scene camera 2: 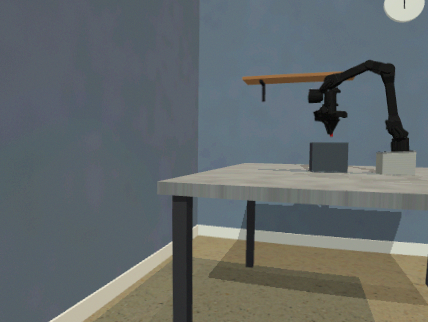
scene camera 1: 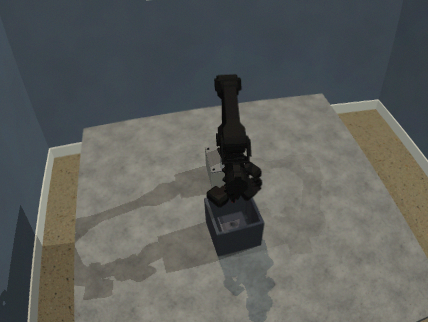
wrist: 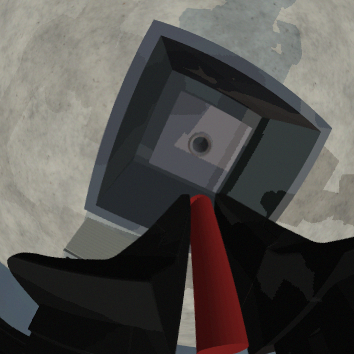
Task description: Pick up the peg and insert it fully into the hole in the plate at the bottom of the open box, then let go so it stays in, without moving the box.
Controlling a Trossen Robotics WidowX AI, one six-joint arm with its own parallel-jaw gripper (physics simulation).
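Places are measured from the arm's base along level axes (x ahead, y left, z up), in metres.
Where they show: gripper, fingertip midpoint: (scene camera 2: pixel 329 134) (scene camera 1: pixel 235 200) (wrist: pixel 201 201); arm's base, origin of the base link: (scene camera 2: pixel 400 151).
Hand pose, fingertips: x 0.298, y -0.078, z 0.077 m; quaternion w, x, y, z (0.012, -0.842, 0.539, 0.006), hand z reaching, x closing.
Things, the pixels of their top centre, and the offset from my fingertips.
- red peg, middle of its top: (wrist: pixel 218 352) (scene camera 2: pixel 331 119) dz +0.070, dx -0.007, dy -0.004 m
- dark grey open box, middle of its top: (wrist: pixel 209 167) (scene camera 1: pixel 233 210) (scene camera 2: pixel 327 142) dz -0.041, dx +0.007, dy -0.007 m
- light plate, middle of its top: (wrist: pixel 200 144) (scene camera 1: pixel 233 223) dz -0.118, dx +0.007, dy -0.007 m
My gripper (scene camera 2: pixel 330 133) (wrist: pixel 201 201) is shut on the red peg (scene camera 2: pixel 331 135) (wrist: pixel 216 280). In scene camera 2 the peg's red tip shows just below the fingertips, a little above the rim of the box. The dark grey open box (scene camera 1: pixel 240 240) (scene camera 2: pixel 329 157) (wrist: pixel 115 120) stands on the table. In the wrist view the light plate (wrist: pixel 172 120) lies at the bottom of the box, with its round hole (wrist: pixel 200 144) empty and ahead of the peg's tip. In scene camera 1 the arm hides most of the peg.
The arm's pale base block (scene camera 1: pixel 214 168) (scene camera 2: pixel 396 163) (wrist: pixel 100 237) stands on the grey table (scene camera 1: pixel 135 165) (scene camera 2: pixel 220 186) behind the box. The box walls rise around the plate on all sides. A wooden shelf (scene camera 2: pixel 290 78) is on the far wall.
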